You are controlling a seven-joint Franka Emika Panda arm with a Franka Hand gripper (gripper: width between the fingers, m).
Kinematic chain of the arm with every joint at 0, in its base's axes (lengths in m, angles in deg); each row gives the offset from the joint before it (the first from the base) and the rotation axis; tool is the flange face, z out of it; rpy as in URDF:
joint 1: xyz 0 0 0.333 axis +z
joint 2: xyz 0 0 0 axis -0.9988 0.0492 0
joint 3: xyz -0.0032 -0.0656 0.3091 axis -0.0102 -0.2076 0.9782
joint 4: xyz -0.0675 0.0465 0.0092 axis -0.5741 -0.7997 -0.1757
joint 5: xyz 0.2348 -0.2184 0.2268 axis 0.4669 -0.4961 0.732
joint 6: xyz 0 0 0 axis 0.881 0.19 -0.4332
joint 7: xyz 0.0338 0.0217 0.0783 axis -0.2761 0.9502 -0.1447
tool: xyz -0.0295 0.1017 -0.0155 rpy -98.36 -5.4 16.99
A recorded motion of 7 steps. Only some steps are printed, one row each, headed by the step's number.
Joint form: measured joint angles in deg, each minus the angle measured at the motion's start. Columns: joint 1, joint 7, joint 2, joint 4, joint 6, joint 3, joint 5.
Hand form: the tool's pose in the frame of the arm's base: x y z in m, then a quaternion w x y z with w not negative. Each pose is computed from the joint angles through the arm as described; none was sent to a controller.
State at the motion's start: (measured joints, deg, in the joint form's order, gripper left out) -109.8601 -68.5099 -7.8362 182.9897 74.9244 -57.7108 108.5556
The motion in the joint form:
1: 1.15 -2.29 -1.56 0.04 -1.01 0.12 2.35
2: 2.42 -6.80 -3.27 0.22 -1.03 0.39 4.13
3: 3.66 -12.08 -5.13 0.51 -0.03 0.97 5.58
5: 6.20 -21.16 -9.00 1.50 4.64 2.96 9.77
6: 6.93 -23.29 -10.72 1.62 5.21 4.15 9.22
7: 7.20 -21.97 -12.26 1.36 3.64 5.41 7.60
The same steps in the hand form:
1: 0.3951 -0.1093 0.3987 0.39721 -0.85622 0.32431 -0.06264
2: 0.3961 -0.0971 0.4104 0.40505 -0.86564 0.28048 -0.08902
3: 0.3968 -0.0851 0.4224 0.40335 -0.87684 0.23068 -0.12349
5: 0.3973 -0.0602 0.4454 0.38899 -0.88620 0.15233 -0.20035
6: 0.3957 -0.0472 0.4558 0.37584 -0.89386 0.11530 -0.21557
7: 0.3929 -0.0326 0.4658 0.37160 -0.90011 0.09457 -0.20680

